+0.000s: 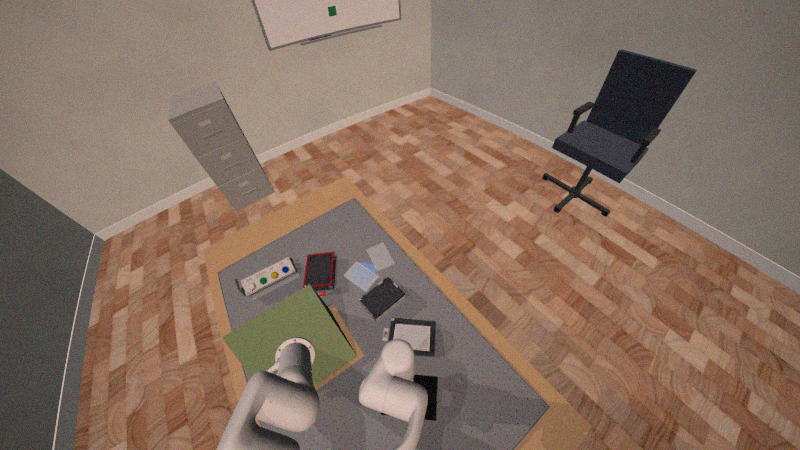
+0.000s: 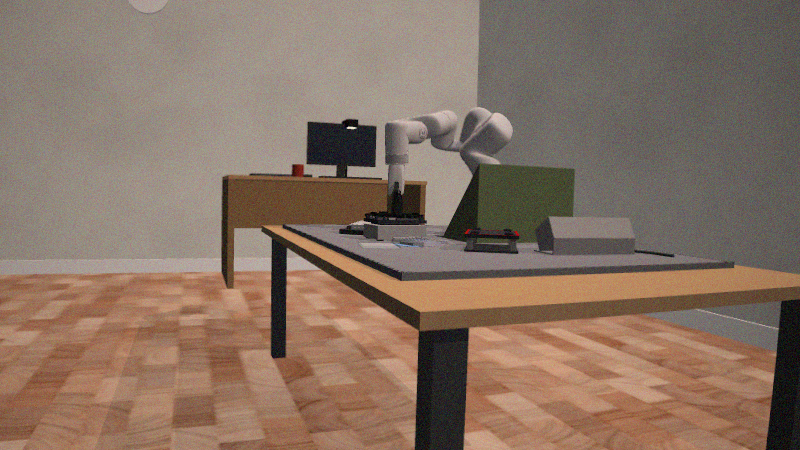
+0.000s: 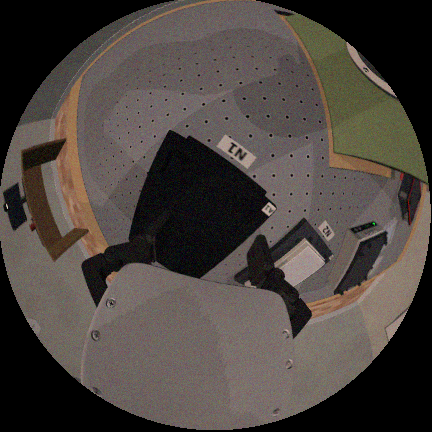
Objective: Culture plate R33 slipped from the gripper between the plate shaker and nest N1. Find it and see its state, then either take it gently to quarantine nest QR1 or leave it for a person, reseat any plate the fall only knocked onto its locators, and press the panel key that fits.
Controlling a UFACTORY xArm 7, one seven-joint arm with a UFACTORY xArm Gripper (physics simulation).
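Seen in the pictures: gripper, fingertip midpoint: [image 2: 397, 213] [image 3: 212, 234]; arm's base, link origin: [image 1: 295, 355] [image 2: 505, 210].
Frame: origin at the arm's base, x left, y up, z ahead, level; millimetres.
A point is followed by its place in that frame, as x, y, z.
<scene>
My gripper [image 2: 396, 209] {-270, -25, 244} [image 3: 212, 234] {-270, -25, 244} is open and empty, over the near part of black nest N1 [image 1: 429, 394] {-340, -29, 290} [image 3: 200, 200] {-277, -29, 210}, which has a tag A1 at its corner; its height is unclear. Nest N2 [image 1: 431, 337] [image 3: 304, 226] holds a white plate [image 1: 413, 338] {-171, -51, 357} [image 3: 301, 265] {-146, -50, 328}; whether it sits level is unclear. The plate shaker [image 1: 382, 297] {13, -29, 353} [image 2: 394, 231] {69, -59, 372} [image 3: 362, 260] {-7, -29, 329} has a dark top. Beyond it lies a clear bluish plate [image 1: 361, 275] {166, -70, 341}, with a blue patch [image 1: 366, 265] {203, -83, 386} and a separate pale flat piece [image 1: 380, 255] {209, -82, 463} beside it; no R33 label is readable. The red-rimmed nest [image 1: 320, 269] {283, -44, 211} [image 2: 491, 235] {359, -46, 247} [image 3: 410, 200] looks empty.
The key panel [image 1: 267, 277] {366, -15, -2} [image 2: 587, 237] {426, -45, 37} has white, green, yellow and blue keys beside the red-rimmed nest. A large green slanted block [image 1: 268, 330] {85, 85, -24} [image 2: 525, 201] {128, 29, 14} [image 3: 370, 120] {-45, -46, 107} stands near the arm's base, between the panel and the N1 side of the table.
</scene>
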